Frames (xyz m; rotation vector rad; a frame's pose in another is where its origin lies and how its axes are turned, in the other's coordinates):
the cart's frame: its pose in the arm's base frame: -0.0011 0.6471 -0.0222 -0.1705 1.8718 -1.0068
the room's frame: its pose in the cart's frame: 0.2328 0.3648 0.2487 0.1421 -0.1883 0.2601
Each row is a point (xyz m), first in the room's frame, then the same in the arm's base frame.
Working: the room's frame: its pose in the arm's base frame: 0.1830 0.6245 -0.4856 0.0600 1.5980 -0.9067

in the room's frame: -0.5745 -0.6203 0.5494
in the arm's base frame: 0.4662 0.1333 0.3483
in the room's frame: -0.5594 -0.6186 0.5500
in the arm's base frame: 0.4636 0.1275 0.3344
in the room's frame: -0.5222 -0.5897 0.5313
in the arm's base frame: 0.4533 0.1418 0.2869
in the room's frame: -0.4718 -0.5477 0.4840
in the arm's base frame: 0.4228 0.1758 0.2202
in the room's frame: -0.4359 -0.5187 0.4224
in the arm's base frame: 0.3778 0.2154 0.1719
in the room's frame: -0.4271 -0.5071 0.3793
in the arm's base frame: 0.3462 0.2443 0.1565
